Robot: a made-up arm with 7 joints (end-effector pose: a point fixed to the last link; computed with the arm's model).
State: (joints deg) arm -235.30 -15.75 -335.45 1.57 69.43 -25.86 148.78
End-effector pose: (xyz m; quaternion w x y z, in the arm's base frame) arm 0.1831 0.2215 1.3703 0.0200 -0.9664 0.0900 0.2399
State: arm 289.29 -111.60 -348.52 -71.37 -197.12 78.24 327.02
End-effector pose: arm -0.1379 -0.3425 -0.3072 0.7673 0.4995 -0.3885 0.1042
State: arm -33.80 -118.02 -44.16 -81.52 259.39 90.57 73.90
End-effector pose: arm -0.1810 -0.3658 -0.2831 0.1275 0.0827 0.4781 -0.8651
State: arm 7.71 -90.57 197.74 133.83 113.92 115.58 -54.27
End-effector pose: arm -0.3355 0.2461 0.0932 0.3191 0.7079 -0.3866 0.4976
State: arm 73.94 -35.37 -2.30 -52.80 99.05 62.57 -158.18
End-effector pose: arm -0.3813 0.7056 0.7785 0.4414 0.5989 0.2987 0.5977
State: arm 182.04 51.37 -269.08 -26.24 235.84 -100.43 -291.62
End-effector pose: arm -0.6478 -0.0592 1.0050 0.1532 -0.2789 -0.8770 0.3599
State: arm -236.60 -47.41 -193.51 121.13 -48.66 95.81 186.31
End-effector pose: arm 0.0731 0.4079 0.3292 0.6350 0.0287 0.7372 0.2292
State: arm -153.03 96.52 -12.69 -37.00 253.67 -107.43 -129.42
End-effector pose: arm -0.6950 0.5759 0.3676 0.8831 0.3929 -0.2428 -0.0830
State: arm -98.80 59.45 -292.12 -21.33 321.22 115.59 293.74
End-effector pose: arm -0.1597 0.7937 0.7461 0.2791 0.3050 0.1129 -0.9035
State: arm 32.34 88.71 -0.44 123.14 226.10 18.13 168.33
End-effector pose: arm 0.2621 -0.1626 -0.1330 0.0126 0.0765 -0.1856 0.9796
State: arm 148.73 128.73 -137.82 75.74 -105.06 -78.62 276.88
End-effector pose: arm -0.3364 -0.6499 0.0890 0.0190 0.5183 -0.3448 -0.7824
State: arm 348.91 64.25 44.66 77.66 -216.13 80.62 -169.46
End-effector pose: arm 0.8301 -0.2010 0.4684 0.0017 0.8389 -0.4009 -0.3683
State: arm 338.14 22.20 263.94 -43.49 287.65 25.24 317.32
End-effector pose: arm 0.4694 -0.2036 1.2074 0.0024 -0.2984 0.9065 0.2987
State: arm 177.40 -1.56 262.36 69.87 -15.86 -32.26 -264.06
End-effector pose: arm 0.0643 -0.4445 1.1289 0.0485 -0.1173 0.9346 0.3322
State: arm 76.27 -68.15 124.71 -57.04 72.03 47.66 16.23
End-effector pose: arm 0.1897 0.8165 0.7595 0.3409 0.6029 0.2976 -0.6570
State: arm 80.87 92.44 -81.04 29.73 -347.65 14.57 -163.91
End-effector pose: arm 0.4288 -0.9493 0.2062 0.5243 0.1095 -0.6263 -0.5665
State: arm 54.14 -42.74 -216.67 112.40 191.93 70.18 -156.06
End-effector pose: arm -0.6012 0.3253 0.4512 0.6093 0.1731 0.7705 -0.0716
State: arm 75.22 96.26 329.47 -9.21 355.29 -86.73 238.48
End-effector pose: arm 0.1042 -0.9576 0.3771 0.0429 0.8866 0.3510 0.2981
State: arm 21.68 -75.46 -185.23 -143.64 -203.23 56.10 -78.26
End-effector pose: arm -0.0356 0.0870 0.5329 0.6636 -0.3223 -0.3631 0.5691
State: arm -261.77 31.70 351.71 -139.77 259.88 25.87 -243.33
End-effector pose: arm 0.0089 0.2019 0.6293 0.5747 0.1513 -0.5621 0.5752
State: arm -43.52 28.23 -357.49 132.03 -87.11 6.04 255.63
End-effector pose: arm 0.3479 0.2818 0.3115 0.9488 0.1123 -0.1326 0.2639
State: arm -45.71 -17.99 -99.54 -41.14 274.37 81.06 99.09
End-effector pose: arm -0.0273 -0.4543 1.1408 0.0976 -0.4180 -0.5056 -0.7484
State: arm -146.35 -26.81 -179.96 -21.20 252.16 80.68 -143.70
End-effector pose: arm 0.2818 -0.0335 1.2458 0.3915 0.2786 -0.7194 0.5015
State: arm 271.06 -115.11 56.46 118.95 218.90 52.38 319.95
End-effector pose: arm 0.3635 -0.5010 0.4208 0.0977 -0.6888 0.6081 0.3824
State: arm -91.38 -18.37 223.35 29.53 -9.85 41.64 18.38
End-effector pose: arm -0.2004 -0.5303 1.1528 0.5173 -0.2083 0.7016 0.4435
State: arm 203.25 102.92 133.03 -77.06 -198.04 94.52 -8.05
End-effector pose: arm -0.5456 -0.1191 -0.0212 0.5734 -0.5189 -0.6332 -0.0315
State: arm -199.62 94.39 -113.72 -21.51 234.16 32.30 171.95
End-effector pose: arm -1.0423 -0.1148 0.1893 0.4731 -0.2286 0.7065 -0.4741
